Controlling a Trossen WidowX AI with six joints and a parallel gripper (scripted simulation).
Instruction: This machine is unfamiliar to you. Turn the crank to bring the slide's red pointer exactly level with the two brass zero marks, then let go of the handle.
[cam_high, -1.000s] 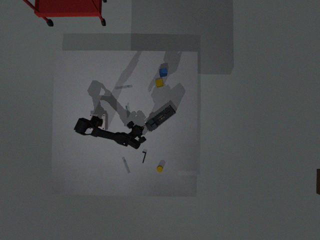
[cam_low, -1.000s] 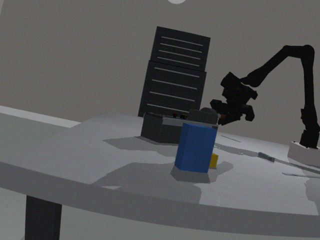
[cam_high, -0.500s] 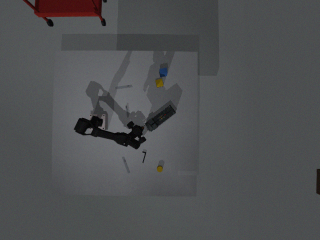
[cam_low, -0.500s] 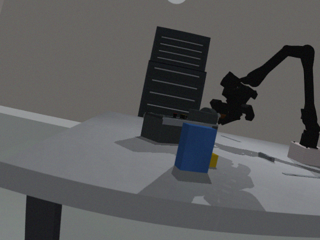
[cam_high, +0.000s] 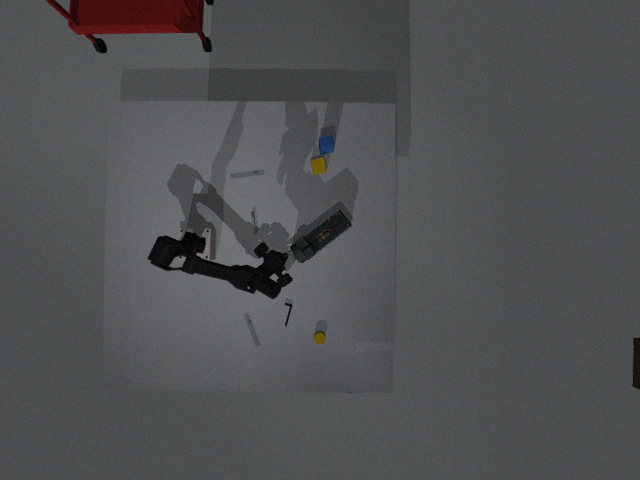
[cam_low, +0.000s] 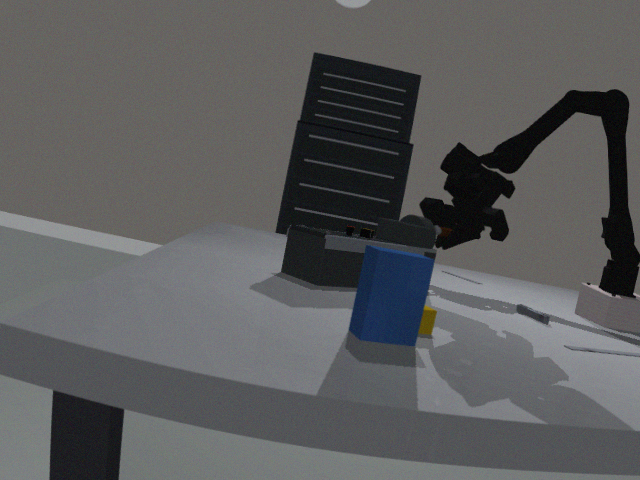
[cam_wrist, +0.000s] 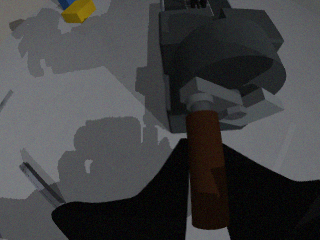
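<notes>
Right now the brown crank handle is 30 mm above my gripper tip, 10 mm to the right of it and 10 mm behind it. The rest, counted from my gripper tip: red pointer: 160 mm ahead, 130 mm to the left; black hex key: 240 mm to the right, 70 mm below, 30 mm ahead; yellow block: 400 mm to the left, 80 mm ahead, 60 mm below.
</notes>
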